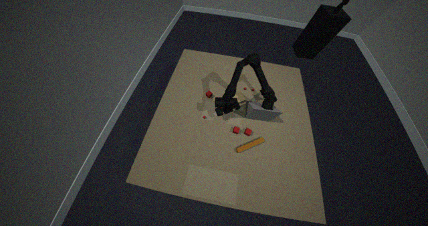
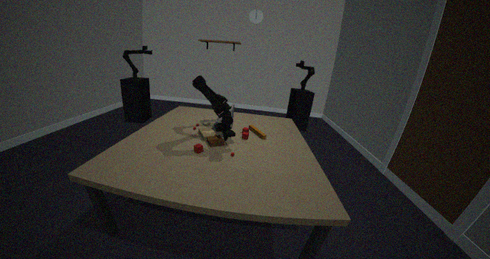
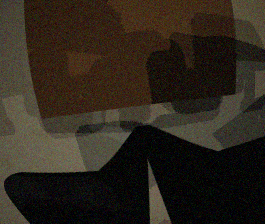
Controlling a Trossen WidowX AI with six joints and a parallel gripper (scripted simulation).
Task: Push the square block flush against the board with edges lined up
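Now: gripper tip 3 cm short of the square block, 7 cm to the left of it and 1 cm below it. Also, from my gripper tip: yellow board (18 cm behind, 24 cm to the left, 1 cm above).
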